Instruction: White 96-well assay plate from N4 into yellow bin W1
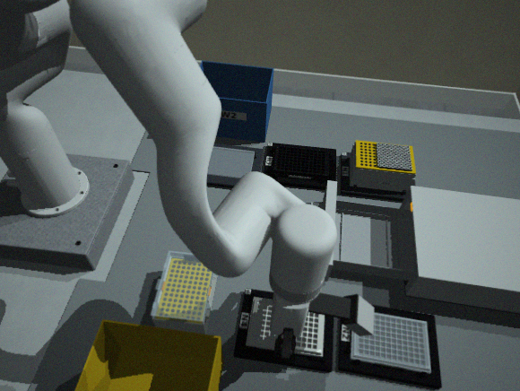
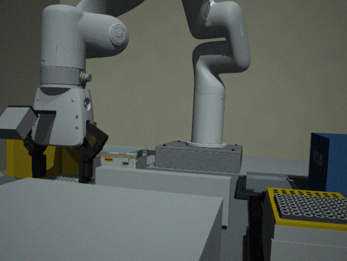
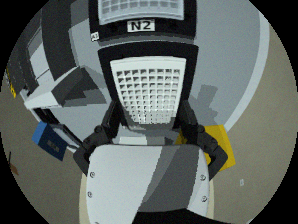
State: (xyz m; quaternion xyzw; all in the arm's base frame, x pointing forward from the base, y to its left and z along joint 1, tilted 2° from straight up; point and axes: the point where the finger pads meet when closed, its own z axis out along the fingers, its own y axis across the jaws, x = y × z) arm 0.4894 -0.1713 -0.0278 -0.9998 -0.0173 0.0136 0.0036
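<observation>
The white 96-well plate lies 2 cm below my hand. The rest, counted from my hand: black nest: 3 cm below; drawer: 20 cm to the left, 16 cm ahead, 1 cm below; yellow bin W1: 18 cm behind, 14 cm to the right.
</observation>
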